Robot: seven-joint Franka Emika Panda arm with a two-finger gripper.
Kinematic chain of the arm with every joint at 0, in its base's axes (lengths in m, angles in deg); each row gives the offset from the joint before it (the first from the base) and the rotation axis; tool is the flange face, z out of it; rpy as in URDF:
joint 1: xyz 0 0 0.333 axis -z
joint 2: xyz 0 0 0 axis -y
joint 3: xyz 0 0 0.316 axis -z
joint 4: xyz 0.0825 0 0 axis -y
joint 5: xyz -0.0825 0 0.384 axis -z
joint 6: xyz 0 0 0 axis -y
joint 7: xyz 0.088 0 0 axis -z
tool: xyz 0 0 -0.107 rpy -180 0 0
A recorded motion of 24 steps. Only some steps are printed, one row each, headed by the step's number.
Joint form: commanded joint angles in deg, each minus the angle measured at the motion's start. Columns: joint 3, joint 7, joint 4, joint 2, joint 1, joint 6, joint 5.
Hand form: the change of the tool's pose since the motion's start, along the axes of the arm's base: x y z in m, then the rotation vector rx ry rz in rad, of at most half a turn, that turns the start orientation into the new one. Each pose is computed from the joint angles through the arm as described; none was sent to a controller.
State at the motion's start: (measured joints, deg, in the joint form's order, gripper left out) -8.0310 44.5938 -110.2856 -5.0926 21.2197 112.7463 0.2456
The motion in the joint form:
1: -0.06 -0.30 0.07 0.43 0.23 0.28 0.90
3: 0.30 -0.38 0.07 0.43 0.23 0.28 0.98
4: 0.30 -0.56 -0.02 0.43 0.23 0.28 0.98
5: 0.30 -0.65 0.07 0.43 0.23 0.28 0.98
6: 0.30 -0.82 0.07 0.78 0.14 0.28 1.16
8: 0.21 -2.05 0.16 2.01 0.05 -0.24 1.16
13: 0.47 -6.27 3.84 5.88 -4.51 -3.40 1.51
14: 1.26 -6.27 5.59 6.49 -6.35 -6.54 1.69
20: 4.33 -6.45 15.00 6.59 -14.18 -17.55 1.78
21: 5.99 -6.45 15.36 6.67 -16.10 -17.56 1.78
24: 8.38 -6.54 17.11 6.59 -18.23 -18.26 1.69
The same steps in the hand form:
1: -0.0006 -0.0025 0.0053 -0.0177 -0.0098 0.0089
3: -0.0015 -0.0061 0.0052 -0.0194 -0.0093 0.0046
4: -0.0018 -0.0060 0.0045 -0.0189 -0.0078 0.0078
5: -0.0015 -0.0061 0.0052 -0.0192 -0.0093 0.0093
6: -0.0020 -0.0051 0.0087 -0.0241 -0.0144 0.0152
8: -0.0047 -0.0023 0.0209 -0.0296 -0.0272 0.0395
13: -0.0024 0.0415 0.0848 -0.0605 -0.0982 0.1881
14: -0.0049 0.0521 0.1005 -0.0608 -0.0844 0.2060
20: -0.0075 0.0979 0.1633 -0.0536 -0.0611 0.2864
21: -0.0075 0.1002 0.1671 -0.0543 -0.0687 0.2908
24: -0.0073 0.0975 0.1798 -0.0552 -0.0858 0.2868

